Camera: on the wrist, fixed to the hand. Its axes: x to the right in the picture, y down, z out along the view.
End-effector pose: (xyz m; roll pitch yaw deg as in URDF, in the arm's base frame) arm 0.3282 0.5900 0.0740 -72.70 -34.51 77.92
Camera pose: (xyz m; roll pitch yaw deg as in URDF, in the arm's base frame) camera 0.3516 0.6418 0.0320 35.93 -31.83 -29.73
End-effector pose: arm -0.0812 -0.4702 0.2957 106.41 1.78 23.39
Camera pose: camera -0.0643 -0.4487 0.3608 176.49 36.54 108.53
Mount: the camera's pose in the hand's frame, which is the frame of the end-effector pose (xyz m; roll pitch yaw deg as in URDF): 0.0220 0.0595 -0.0311 1.69 36.90 -83.79
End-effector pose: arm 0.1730 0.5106 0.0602 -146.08 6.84 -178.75
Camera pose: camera 0.1506 0.5769 0.0502 -150.34 -67.65 -120.14
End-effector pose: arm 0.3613 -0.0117 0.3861 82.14 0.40 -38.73
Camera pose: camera 0.4031 0.0047 0.4406 169.95 60.48 41.87
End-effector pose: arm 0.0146 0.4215 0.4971 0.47 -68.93 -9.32
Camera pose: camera 0.0603 0.4746 0.5066 71.22 7.90 -62.22
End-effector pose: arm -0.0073 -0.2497 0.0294 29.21 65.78 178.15
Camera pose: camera -0.0202 -0.3164 0.0101 -81.38 26.94 24.87
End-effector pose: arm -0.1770 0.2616 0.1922 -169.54 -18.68 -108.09
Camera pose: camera -0.2425 0.2677 0.2180 155.94 -46.37 -5.25
